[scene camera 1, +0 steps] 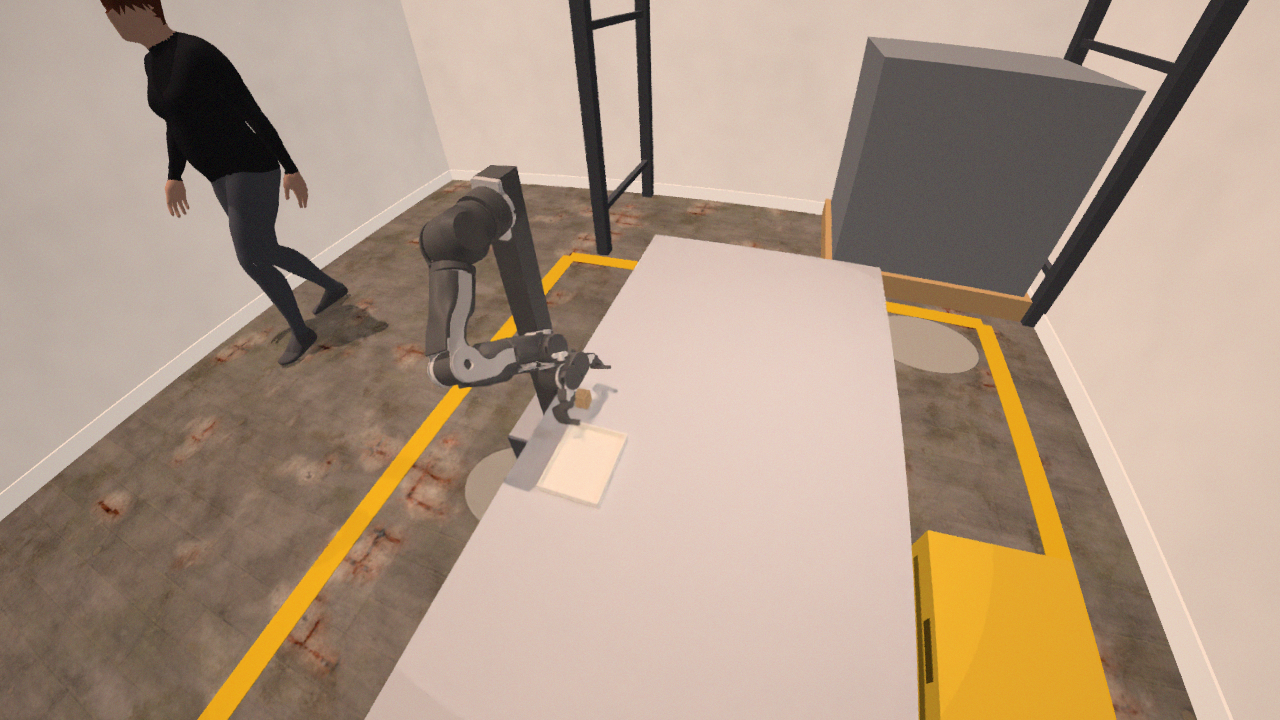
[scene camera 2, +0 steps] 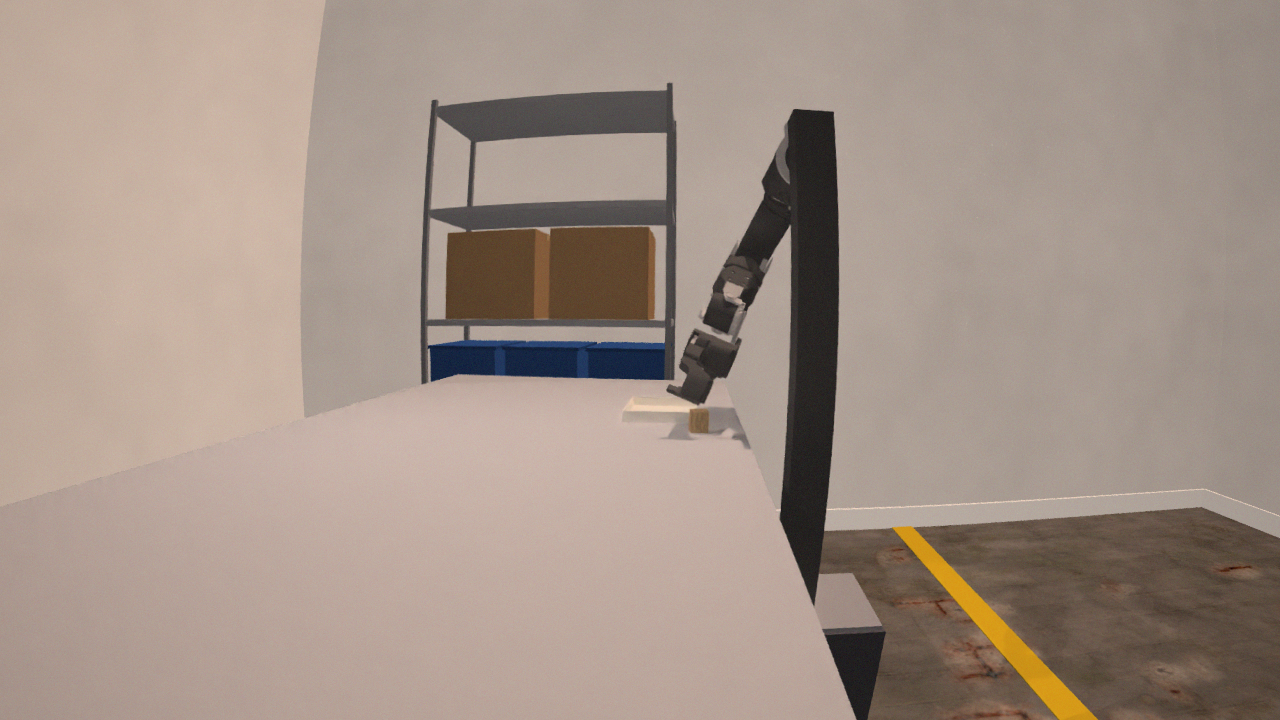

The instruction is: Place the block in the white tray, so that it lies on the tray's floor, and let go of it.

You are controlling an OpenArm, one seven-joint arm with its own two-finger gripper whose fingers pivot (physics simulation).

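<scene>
A small wooden block (scene camera 1: 582,398) (scene camera 2: 698,420) stands on the table top, apart from the white tray and close to one end of it. The white tray (scene camera 1: 581,467) (scene camera 2: 651,416) is shallow and lies flat near the table edge on the arm's side. No block shows inside it. My gripper (scene camera 1: 594,394) (scene camera 2: 687,396) is open and empty. Its fingers are spread above the table, and in the scene camera 1 view the block shows between them. In the scene camera 2 view the fingers are a little above the block. The exact gap is hard to tell.
The long pale table (scene camera 1: 733,447) (scene camera 2: 447,537) carries the tray and block. The arm's dark post (scene camera 1: 521,268) (scene camera 2: 812,313) stands beside the table edge. A person (scene camera 1: 210,107) is on the floor behind the arm. A yellow cabinet (scene camera 1: 1011,626) stands at the table's far side.
</scene>
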